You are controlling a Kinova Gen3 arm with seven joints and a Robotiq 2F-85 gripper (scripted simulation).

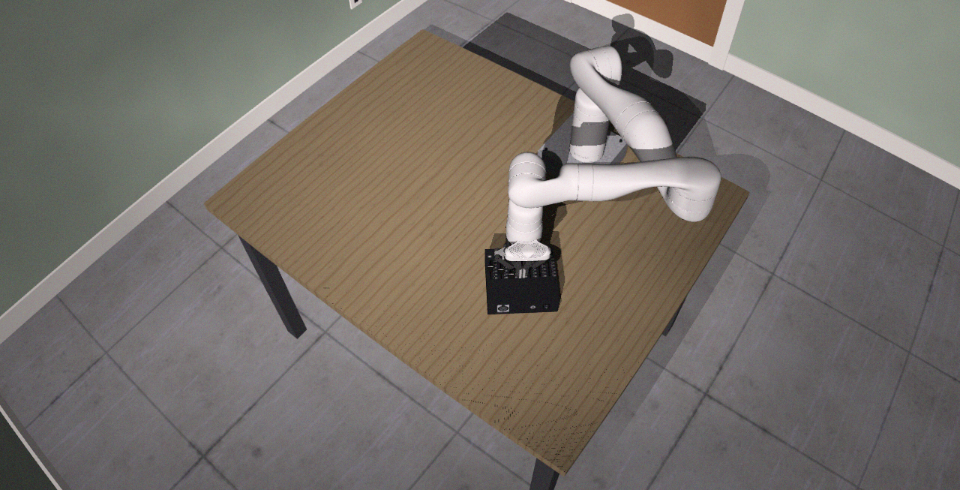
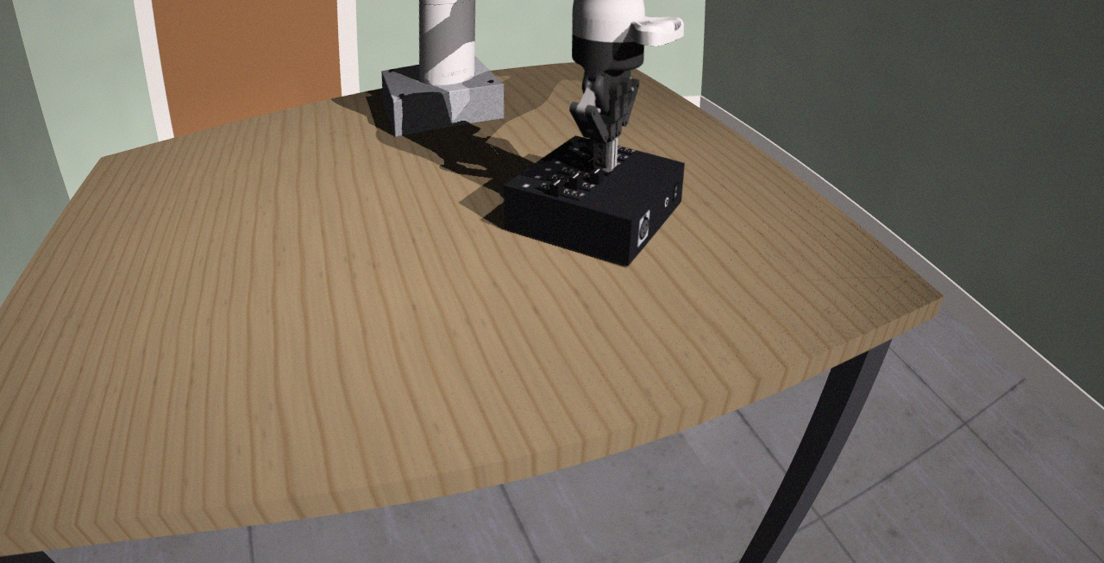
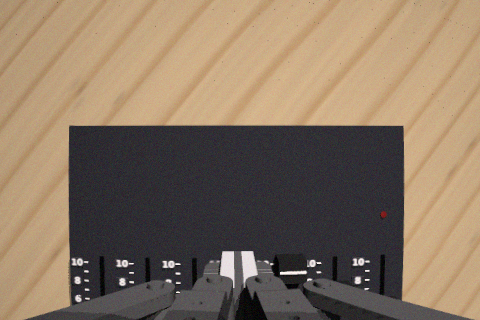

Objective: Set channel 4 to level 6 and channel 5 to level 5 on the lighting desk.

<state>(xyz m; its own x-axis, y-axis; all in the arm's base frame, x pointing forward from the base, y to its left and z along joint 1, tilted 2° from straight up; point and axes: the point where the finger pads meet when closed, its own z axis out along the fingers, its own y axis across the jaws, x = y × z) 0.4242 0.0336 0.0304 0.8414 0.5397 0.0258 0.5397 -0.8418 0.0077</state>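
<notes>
My hand is 1 cm past the channel 4 fader cap, 1 cm to the left of it and 1 cm above it. From my hand the other things lie so: channel 5 fader cap: 1 cm ahead, 2 cm to the right, 1 cm below.
</notes>
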